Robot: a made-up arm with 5 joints.
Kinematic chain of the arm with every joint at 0, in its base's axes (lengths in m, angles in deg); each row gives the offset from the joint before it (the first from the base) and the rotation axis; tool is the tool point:
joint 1: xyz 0 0 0.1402 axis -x
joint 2: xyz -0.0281 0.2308 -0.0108 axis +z
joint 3: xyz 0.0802 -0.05 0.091 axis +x
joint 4: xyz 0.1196 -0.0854 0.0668 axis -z
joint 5: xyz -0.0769 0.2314 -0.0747 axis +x
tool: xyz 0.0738 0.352 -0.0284
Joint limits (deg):
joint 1: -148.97..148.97
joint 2: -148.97..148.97
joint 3: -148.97..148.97
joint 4: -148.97..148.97
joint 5: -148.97..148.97
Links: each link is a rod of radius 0.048 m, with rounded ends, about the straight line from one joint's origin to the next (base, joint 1, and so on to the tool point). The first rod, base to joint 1, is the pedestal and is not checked.
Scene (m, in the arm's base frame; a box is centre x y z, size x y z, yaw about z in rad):
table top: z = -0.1
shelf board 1: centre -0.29 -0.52 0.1 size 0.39 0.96 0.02 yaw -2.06
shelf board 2: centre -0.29 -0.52 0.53 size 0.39 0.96 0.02 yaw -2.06
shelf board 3: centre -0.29 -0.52 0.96 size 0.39 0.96 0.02 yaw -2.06
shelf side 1: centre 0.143 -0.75 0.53 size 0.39 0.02 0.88 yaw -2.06
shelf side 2: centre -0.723 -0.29 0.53 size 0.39 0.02 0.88 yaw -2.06
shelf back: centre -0.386 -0.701 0.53 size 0.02 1 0.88 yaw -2.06
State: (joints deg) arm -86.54 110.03 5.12 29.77 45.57
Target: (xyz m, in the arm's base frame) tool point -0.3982 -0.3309 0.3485
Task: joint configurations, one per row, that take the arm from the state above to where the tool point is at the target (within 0.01 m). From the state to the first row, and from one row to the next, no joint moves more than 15 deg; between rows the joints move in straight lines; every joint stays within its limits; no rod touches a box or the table.
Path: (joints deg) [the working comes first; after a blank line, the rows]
Joints at the target: -87.02 122.58 3.33 -3.68 48.83
Straight joint move there: touches shelf board 2.

1: -73.65 105.70 4.42 19.65 52.98
2: -60.76 101.38 3.72 9.54 60.39
3: -51.61 106.32 -2.58 -5.01 56.77
4: -42.46 111.26 -8.88 -19.55 53.14
5: -33.32 116.20 -15.18 -34.09 49.52
6: -46.74 117.79 -10.56 -26.49 49.35
7: -60.17 119.39 -5.93 -18.89 49.17
8: -73.60 120.99 -1.30 -11.28 49.00
9: -87.02 122.58 3.33 -3.68 48.83

